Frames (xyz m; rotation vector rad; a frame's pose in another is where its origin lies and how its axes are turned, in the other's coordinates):
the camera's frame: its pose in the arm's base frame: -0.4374 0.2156 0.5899 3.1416 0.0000 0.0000
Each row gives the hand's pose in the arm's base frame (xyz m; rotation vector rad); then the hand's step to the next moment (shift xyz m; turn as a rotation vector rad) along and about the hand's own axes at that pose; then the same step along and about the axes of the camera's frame.
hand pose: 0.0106 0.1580 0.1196 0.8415 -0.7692 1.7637
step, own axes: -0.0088 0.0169 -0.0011 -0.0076 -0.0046 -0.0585
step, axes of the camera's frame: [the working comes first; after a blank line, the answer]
step, axes of the arm's base frame: -0.0139 -0.0087 -0.0098 -0.0048 0.0449 -0.0383

-0.0139 0.0087 0.0098 -0.0048 -0.0449 0.0383
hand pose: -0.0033 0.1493 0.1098 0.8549 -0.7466 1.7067
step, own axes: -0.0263 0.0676 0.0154 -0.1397 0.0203 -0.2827
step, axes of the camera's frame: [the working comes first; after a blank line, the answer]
step, axes of the arm's base frame: -0.0567 -0.0442 -0.0183 -0.0427 0.1522 -0.2736

-0.0567 0.0442 0.0183 -0.0427 -0.1522 0.2736
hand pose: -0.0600 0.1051 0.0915 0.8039 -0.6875 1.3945
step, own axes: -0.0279 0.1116 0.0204 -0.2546 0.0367 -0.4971
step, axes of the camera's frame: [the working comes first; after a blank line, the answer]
step, axes of the arm's base frame: -0.1123 -0.0323 -0.0019 -0.0767 0.2627 -0.4883

-0.1123 0.0323 0.0019 -0.0767 -0.2626 0.4883
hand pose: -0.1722 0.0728 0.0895 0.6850 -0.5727 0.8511
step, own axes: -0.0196 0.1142 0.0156 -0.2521 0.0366 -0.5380
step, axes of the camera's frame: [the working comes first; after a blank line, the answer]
step, axes of the arm's base frame: -0.1074 0.0334 0.0319 -0.0678 0.2940 -0.5131

-0.1074 -0.0334 -0.0319 -0.0678 -0.2940 0.5131
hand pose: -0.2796 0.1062 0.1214 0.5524 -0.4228 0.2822
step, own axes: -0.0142 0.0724 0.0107 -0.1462 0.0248 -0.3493
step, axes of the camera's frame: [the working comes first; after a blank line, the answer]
step, axes of the arm's base frame: -0.0424 0.0511 0.0339 -0.0291 0.1943 -0.3247

-0.0424 -0.0511 -0.0339 -0.0291 -0.1943 0.3247
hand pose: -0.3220 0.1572 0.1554 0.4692 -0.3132 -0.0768
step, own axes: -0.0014 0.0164 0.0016 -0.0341 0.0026 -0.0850
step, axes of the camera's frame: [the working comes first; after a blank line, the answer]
step, axes of the arm's base frame: -0.0018 0.0141 0.0084 -0.0057 0.0440 -0.0802

-0.0018 -0.0141 -0.0084 -0.0057 -0.0440 0.0802
